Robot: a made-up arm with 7 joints. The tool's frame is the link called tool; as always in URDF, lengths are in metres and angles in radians.
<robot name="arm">
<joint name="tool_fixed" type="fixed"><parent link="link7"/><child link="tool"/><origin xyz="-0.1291 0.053 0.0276" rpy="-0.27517 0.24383 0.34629"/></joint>
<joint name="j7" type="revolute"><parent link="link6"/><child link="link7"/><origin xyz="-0.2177 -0.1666 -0.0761"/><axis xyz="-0.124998 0.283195 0.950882"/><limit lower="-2.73" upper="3.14" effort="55" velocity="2.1"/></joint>
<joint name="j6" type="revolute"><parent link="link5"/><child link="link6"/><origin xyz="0.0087 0.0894 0.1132"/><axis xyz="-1 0 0"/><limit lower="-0.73" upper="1.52" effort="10" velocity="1.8"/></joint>
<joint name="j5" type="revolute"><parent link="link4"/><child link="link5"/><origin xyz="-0.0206 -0.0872 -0.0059"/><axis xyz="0 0 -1"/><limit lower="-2.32" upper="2.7" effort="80" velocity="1.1"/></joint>
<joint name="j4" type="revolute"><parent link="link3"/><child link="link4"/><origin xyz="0.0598 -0.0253 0.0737"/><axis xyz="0 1 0"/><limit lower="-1.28" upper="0.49" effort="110" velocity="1.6"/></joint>
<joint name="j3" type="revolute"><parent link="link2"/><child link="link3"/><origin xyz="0.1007 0.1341 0.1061"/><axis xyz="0 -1 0"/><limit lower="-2.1" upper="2.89" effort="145" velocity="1.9"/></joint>
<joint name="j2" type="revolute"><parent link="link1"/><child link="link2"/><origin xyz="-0.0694 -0.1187 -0.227"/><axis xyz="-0.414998 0.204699 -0.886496"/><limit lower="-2.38" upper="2.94" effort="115" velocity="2.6"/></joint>
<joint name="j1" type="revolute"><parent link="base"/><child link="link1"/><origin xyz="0.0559 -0.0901 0.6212"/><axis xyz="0 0 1"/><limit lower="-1.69" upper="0.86" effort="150" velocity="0.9"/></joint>
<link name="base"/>
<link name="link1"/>
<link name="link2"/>
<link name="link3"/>
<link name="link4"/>
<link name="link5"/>
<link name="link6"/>
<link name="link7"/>
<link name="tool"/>
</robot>
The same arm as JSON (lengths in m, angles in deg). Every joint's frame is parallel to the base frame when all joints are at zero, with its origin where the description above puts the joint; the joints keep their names.
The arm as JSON. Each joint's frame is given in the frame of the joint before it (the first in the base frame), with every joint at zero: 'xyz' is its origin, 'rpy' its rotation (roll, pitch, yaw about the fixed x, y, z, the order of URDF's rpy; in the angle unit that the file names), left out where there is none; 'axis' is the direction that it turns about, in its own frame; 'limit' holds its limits. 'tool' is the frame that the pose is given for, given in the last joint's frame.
{"units": {"length": "m", "angle": "deg"}, "joints": [{"name": "j1", "type": "revolute", "origin": {"xyz": [0.0559, -0.0901, 0.6212]}, "axis": [0.0, 0.0, 1.0], "limit": {"lower": -96.83, "upper": 49.27}}, {"name": "j2", "type": "revolute", "origin": {"xyz": [-0.0694, -0.1187, -0.227]}, "axis": [-0.414998, 0.204699, -0.886496], "limit": {"lower": -136.36, "upper": 168.45}}, {"name": "j3", "type": "revolute", "origin": {"xyz": [0.1007, 0.1341, 0.1061]}, "axis": [0.0, -1.0, 0.0], "limit": {"lower": -120.32, "upper": 165.58}}, {"name": "j4", "type": "revolute", "origin": {"xyz": [0.0598, -0.0253, 0.0737]}, "axis": [0.0, 1.0, 0.0], "limit": {"lower": -73.34, "upper": 28.07}}, {"name": "j5", "type": "revolute", "origin": {"xyz": [-0.0206, -0.0872, -0.0059]}, "axis": [0.0, 0.0, -1.0], "limit": {"lower": -132.93, "upper": 154.7}}, {"name": "j6", "type": "revolute", "origin": {"xyz": [0.0087, 0.0894, 0.1132]}, "axis": [-1.0, 0.0, 0.0], "limit": {"lower": -41.83, "upper": 87.09}}, {"name": "j7", "type": "revolute", "origin": {"xyz": [-0.2177, -0.1666, -0.0761]}, "axis": [-0.124998, 0.283195, 0.950882], "limit": {"lower": -156.42, "upper": 179.91}}], "tool": {"origin": {"xyz": [-0.1291, 0.053, 0.0276], "rpy": [-15.77, 13.97, 19.84]}}}
